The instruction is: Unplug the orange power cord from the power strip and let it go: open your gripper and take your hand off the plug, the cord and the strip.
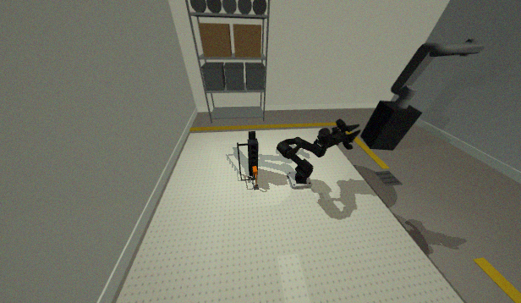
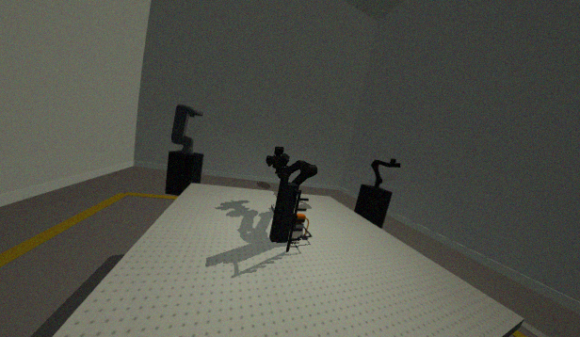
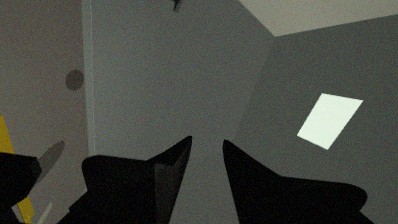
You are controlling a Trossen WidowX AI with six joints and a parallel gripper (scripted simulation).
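My gripper tip is 57 cm short of the orange plug, 26 cm above it and 11 cm to the right of it.
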